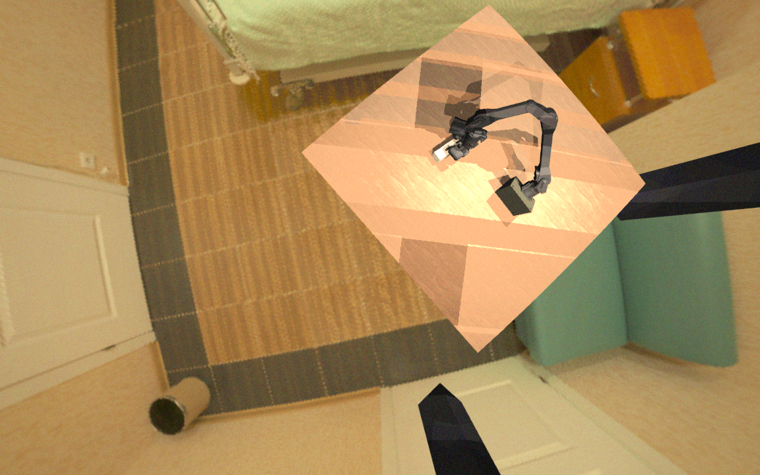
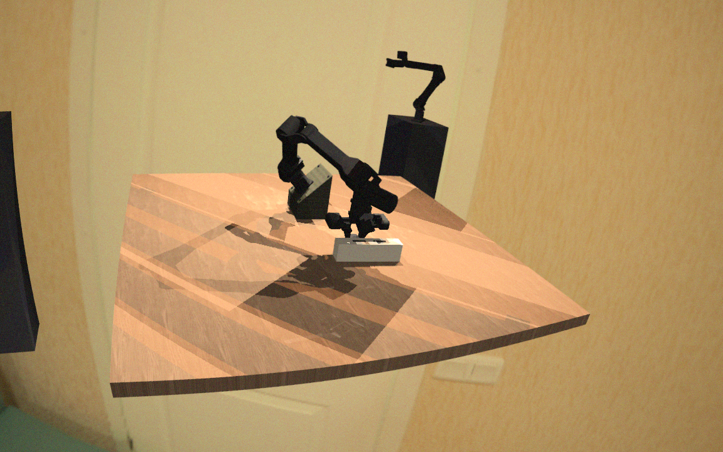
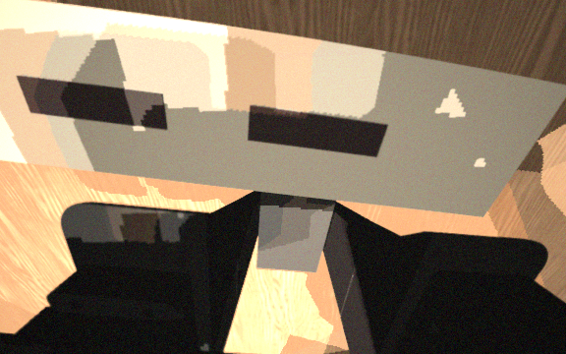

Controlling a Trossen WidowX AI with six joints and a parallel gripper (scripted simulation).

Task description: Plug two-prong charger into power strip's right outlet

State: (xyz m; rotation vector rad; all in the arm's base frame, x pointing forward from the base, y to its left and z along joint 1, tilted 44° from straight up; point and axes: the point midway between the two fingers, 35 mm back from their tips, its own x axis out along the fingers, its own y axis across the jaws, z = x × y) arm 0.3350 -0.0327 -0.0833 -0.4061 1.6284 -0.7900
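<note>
Right now my gripper tip is 2 cm short of the two-prong charger and 1 cm below it.
</note>
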